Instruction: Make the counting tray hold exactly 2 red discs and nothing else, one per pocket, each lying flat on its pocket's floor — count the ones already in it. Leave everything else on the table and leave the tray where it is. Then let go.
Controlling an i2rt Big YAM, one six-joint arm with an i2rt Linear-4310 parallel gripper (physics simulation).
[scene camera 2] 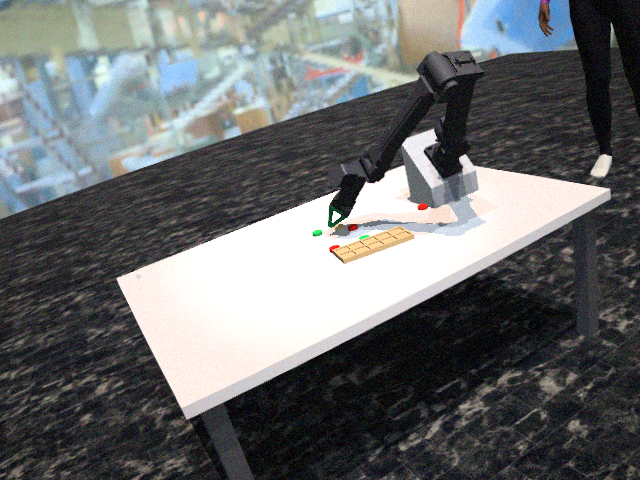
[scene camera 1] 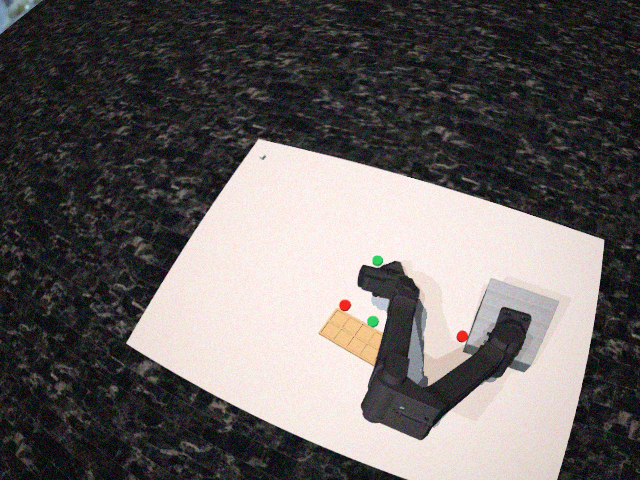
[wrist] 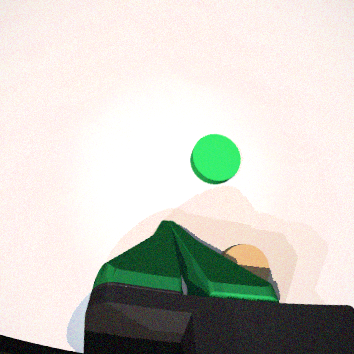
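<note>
The tan counting tray (scene camera 1: 347, 348) (scene camera 2: 377, 249) has two rows of pockets; no disc shows in them in the scene camera 2 view. A red disc (scene camera 1: 344, 304) (scene camera 2: 334, 248) lies outside the tray by its end. Another red disc (scene camera 2: 352, 227) lies behind the tray, hidden under the arm in the scene camera 1 view. A third red disc (scene camera 1: 462, 336) (scene camera 2: 422, 206) lies beside the arm's base. My gripper (scene camera 2: 331, 225) (wrist: 165, 230) is shut and empty, its green fingertips together low over the table behind the tray. The near red disc is hidden in the wrist view.
A green disc (scene camera 1: 377, 260) (scene camera 2: 316, 233) (wrist: 216, 158) lies beyond the fingertips. Another green disc (scene camera 1: 372, 321) (scene camera 2: 363, 237) lies close to the tray's long side. A tan disc (wrist: 246, 255) is partly hidden behind a finger. The grey base block (scene camera 1: 542, 320) stands at the arm's foot.
</note>
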